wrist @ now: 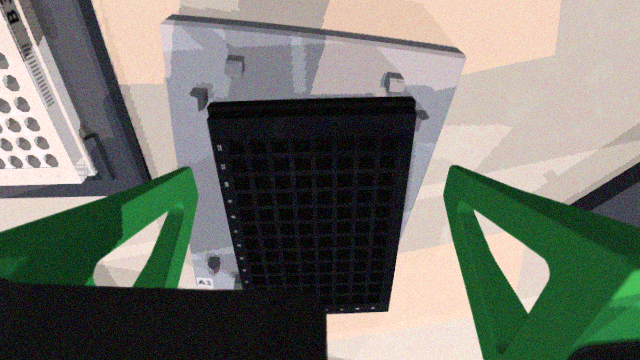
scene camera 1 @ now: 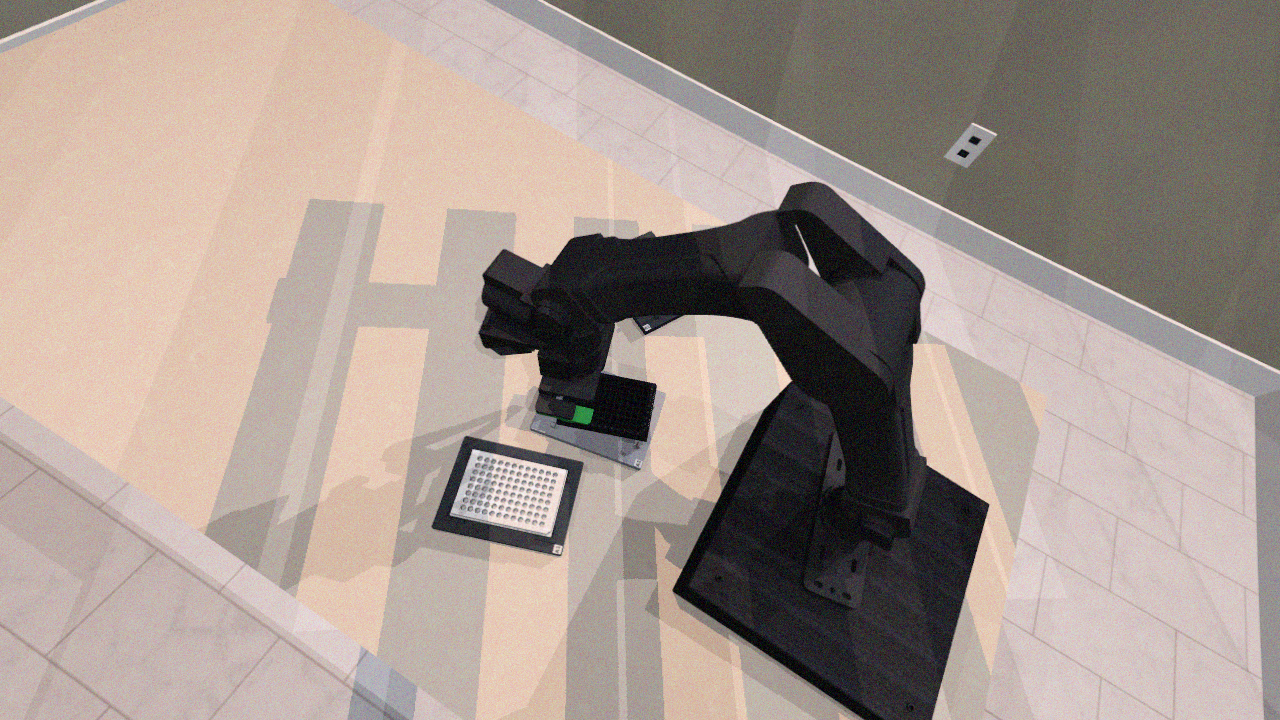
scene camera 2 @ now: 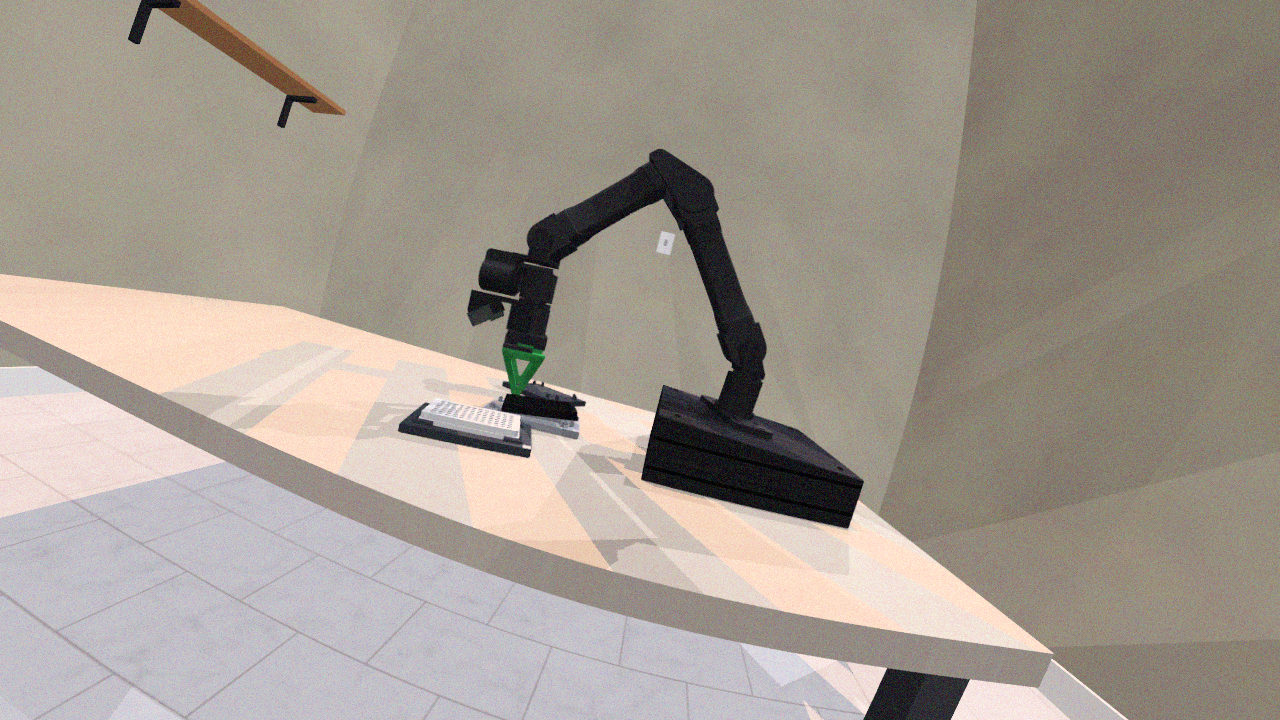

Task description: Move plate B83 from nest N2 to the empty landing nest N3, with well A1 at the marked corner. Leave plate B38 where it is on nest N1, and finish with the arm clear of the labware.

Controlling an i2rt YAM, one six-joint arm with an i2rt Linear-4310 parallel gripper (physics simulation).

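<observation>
The black plate B83 (scene camera 1: 626, 407) (scene camera 2: 541, 407) (wrist: 315, 210) sits off square on the light grey nest N2 (scene camera 1: 608, 445) (scene camera 2: 562, 430) (wrist: 310, 65); its marking is not readable. Posts stand free beyond its far edge, and the nest's A1 label shows at lower left in the wrist view. My gripper (scene camera 1: 574, 415) (scene camera 2: 516, 392) (wrist: 320, 180) is open, with its green fingers apart on either side of the plate and the tips slightly above it. The white plate B38 (scene camera 1: 510, 492) (scene camera 2: 469, 417) (wrist: 65, 172) lies on the dark nest N1 (scene camera 1: 501, 534) (scene camera 2: 465, 440) (wrist: 95, 90). The dark nest N3 (scene camera 1: 657, 322) (scene camera 2: 556, 394) (wrist: 625, 197) is partly hidden by my arm in scene camera 1.
The arm's black base block (scene camera 1: 760, 573) (scene camera 2: 742, 474) stands to the right of the nests on the wooden table (scene camera 1: 179, 179) (scene camera 2: 358, 394). Nest N1 lies close beside N2. N3 lies behind N2, below the forearm in scene camera 1. A wall shelf (scene camera 2: 250, 53) is at upper left.
</observation>
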